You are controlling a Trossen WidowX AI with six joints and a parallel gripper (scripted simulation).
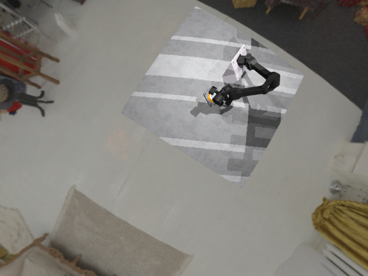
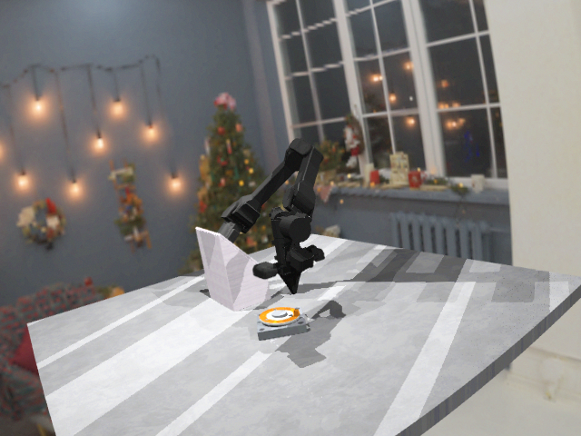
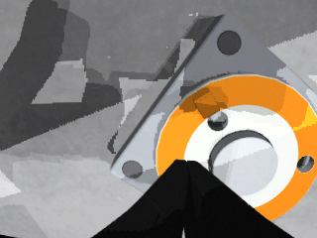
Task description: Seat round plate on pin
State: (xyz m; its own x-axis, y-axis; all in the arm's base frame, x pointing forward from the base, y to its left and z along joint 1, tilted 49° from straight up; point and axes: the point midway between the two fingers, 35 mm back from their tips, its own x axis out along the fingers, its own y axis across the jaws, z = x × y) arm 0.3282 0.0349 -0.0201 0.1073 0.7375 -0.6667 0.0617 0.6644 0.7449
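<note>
My gripper tip is 20 mm past the base, 40 mm to the left of it and 60 mm above it.
</note>
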